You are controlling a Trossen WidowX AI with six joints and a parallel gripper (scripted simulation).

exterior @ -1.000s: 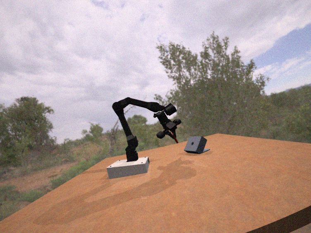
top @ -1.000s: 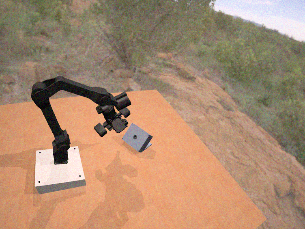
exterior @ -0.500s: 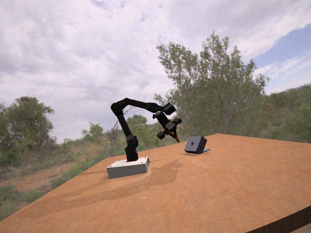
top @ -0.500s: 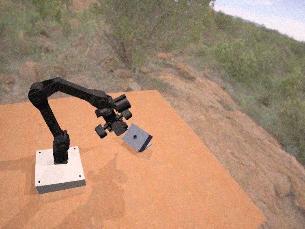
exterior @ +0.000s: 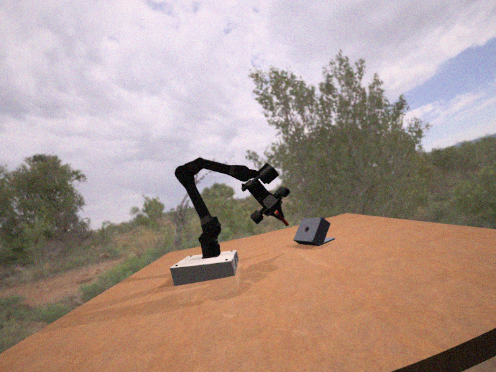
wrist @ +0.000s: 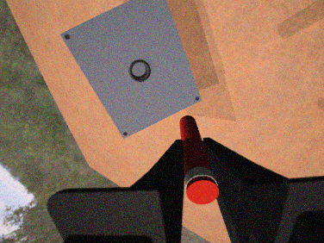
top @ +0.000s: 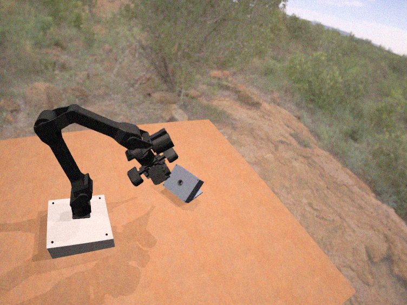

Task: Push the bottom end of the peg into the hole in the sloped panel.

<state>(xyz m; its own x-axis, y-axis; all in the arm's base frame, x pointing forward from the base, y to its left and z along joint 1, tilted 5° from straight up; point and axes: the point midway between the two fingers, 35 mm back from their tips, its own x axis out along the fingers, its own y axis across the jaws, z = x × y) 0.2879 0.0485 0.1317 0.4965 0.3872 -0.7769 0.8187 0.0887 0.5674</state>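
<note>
My gripper tip is 110 mm short of the grey sloped panel, 80 mm above it and 10 mm to the right of it. Round my gripper tip: round red peg 10 mm behind, 10 mm above.
</note>
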